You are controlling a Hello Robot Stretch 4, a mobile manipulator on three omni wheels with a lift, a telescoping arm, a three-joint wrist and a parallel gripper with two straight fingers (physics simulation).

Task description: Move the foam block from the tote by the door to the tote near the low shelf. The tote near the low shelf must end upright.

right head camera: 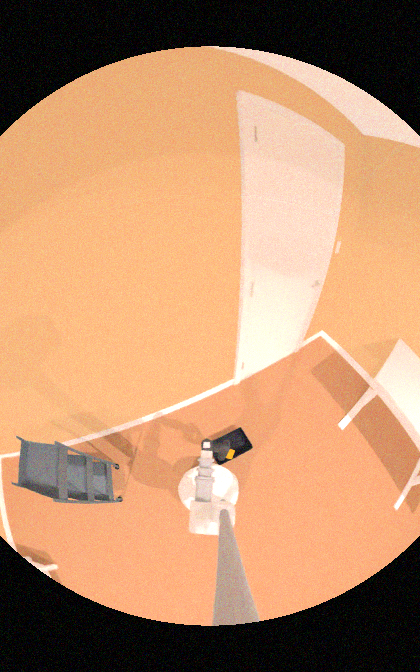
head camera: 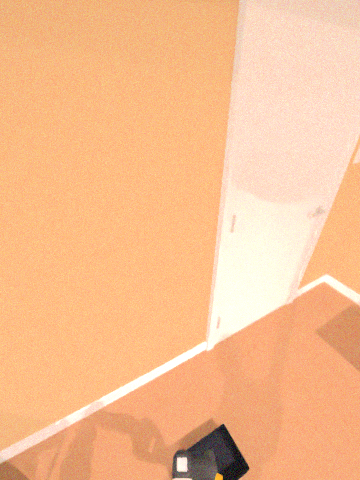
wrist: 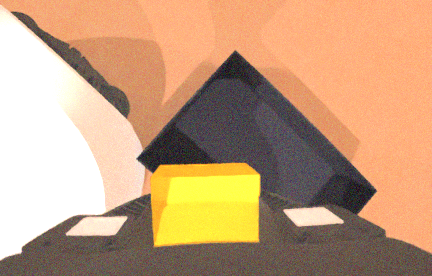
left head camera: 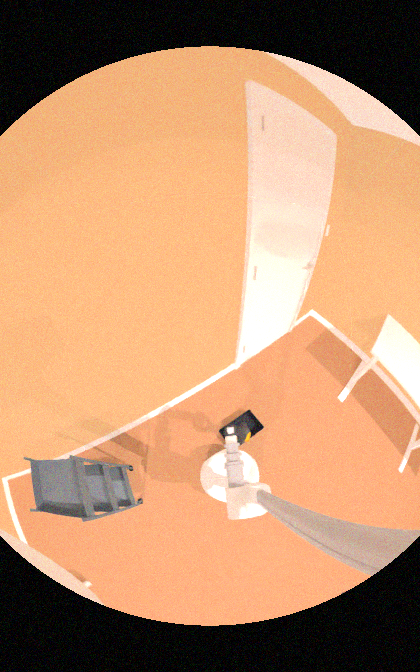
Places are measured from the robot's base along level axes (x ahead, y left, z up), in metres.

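Where they show: gripper, between the fingertips: (wrist: 205, 208).
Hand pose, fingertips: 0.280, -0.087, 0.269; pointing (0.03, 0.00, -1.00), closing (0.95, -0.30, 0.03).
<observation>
After its pixels a point has its place, as x, y, z.
The yellow foam block (head camera: 219, 477) {0.284, -0.145, 0.290} (left head camera: 248, 437) (right head camera: 230, 454) {0.257, -0.134, 0.290} (wrist: 206, 205) {0.282, -0.079, 0.290} is between the two fingers of my gripper (left head camera: 245, 435) (right head camera: 227, 452) {0.280, -0.087, 0.269} (wrist: 205, 208) {0.280, -0.087, 0.269}, which is shut on it. The gripper and block are above the dark tote (head camera: 236, 446) {0.428, -0.269, 0.063} (left head camera: 254, 419) (right head camera: 243, 440) {0.419, -0.254, -0.024} (wrist: 295, 124) {0.445, -0.087, 0.016} by the door. In the wrist view the block is clear of the tote's floor and covers part of its near side. That tote stands upright on the floor, and the inside that shows holds no other object. The low shelf and its tote cannot be made out in these views.
The white door (head camera: 270, 250) {1.178, -0.527, 0.710} (left head camera: 285, 225) (right head camera: 290, 225) {1.141, -0.462, 1.358} is in the wall beyond the tote. A grey wheeled cart (left head camera: 82, 487) (right head camera: 62, 472) {-0.094, 0.751, 0.668} stands at the left by the wall. A white table (left head camera: 400, 360) (right head camera: 405, 380) {0.466, -1.457, 0.693} stands at the right. My white base (wrist: 40, 150) {0.145, -0.011, 0.186} is close beside the tote.
</observation>
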